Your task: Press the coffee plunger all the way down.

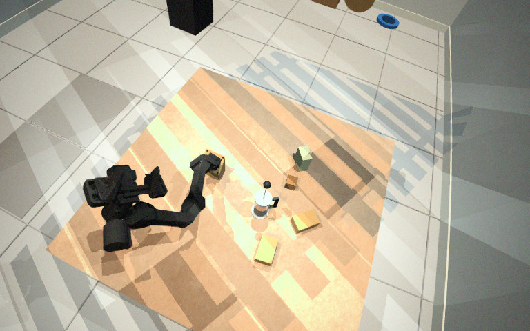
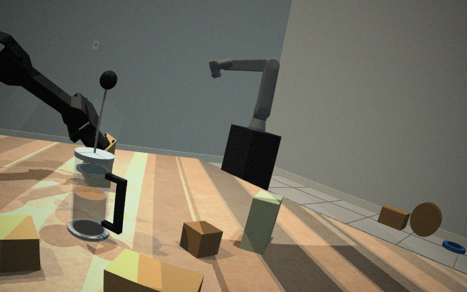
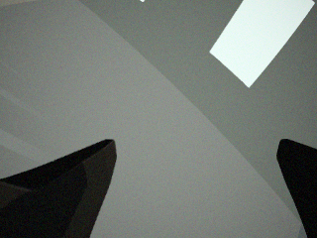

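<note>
My gripper tip is 22 cm short of the glass coffee press, 33 cm to the right of it and 53 cm above it. From my gripper tip the other things lie so: brown cube 27 cm ahead, 52 cm to the left, 63 cm below.
</note>
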